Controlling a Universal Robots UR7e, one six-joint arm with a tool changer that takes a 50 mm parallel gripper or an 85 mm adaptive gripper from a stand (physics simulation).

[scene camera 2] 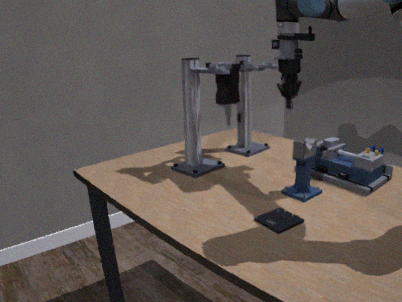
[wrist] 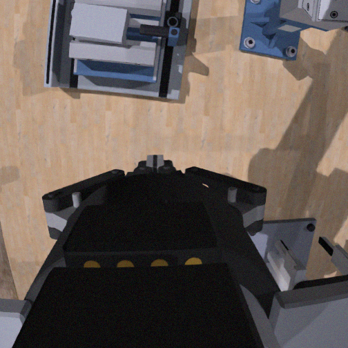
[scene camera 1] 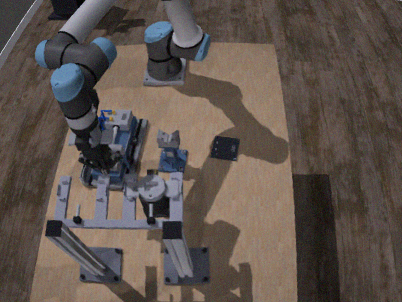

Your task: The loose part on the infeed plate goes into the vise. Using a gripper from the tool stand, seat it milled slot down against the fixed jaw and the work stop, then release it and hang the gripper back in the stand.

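Where they show: arm's base, link origin: (scene camera 1: 164, 67).
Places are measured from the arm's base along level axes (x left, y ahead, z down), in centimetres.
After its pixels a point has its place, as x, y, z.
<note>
My adaptive gripper (scene camera 1: 105, 170) (scene camera 2: 289, 105) (wrist: 155, 162) is on the arm, pointing down with its fingertips together and empty. It is high above the table, between the vise and the tool stand. The part, a light grey block (wrist: 98, 22), lies between the jaws of the blue vise (wrist: 115, 71) (scene camera 2: 355, 172) {-0.1, 36.2, -2.5}, close against the front jaw (wrist: 112, 52). The dark rod of the work stop (wrist: 154, 30) points at its right end; contact there cannot be told. Its underside and slot are hidden. The tool stand (scene camera 1: 115, 223) {18.5, 82.2, -31.9} (scene camera 2: 192, 115) {33.4, 79.0, -16.4} holds another gripper (scene camera 2: 228, 89).
A blue pedestal with a grey V-shaped top (scene camera 1: 169, 139) {17.4, 43.5, -11.1} (scene camera 2: 305, 149) {19.0, 41.2, -11.9} stands beside the vise. A dark square plate (scene camera 1: 225, 148) {33.9, 34.6, 1.5} (scene camera 2: 279, 220) {34.4, 33.4, 1.5} lies beyond it. The stand's posts and forked arms (scene camera 1: 101, 200) {13.1, 77.6, -31.9} rise close to my gripper. Part of a stand foot (wrist: 300, 230) shows in the wrist view.
</note>
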